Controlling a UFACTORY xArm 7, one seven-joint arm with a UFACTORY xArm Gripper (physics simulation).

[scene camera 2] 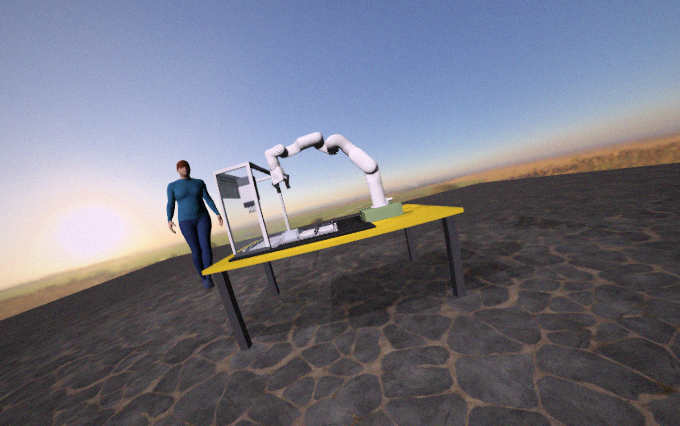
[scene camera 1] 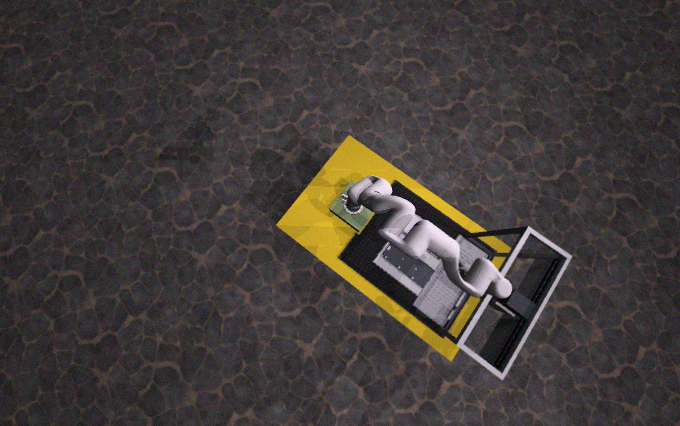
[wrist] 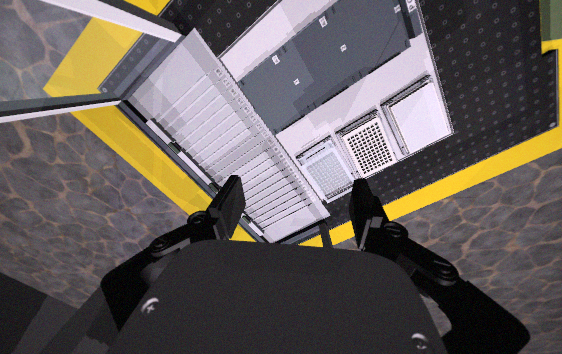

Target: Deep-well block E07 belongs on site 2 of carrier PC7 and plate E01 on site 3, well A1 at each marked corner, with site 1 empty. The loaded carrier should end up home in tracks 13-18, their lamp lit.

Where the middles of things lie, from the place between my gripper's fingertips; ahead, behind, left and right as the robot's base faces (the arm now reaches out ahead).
Scene:
The grey carrier (scene camera 1: 418, 271) lies 110 mm behind my hand, 40 mm to the right of it and 300 mm below it.

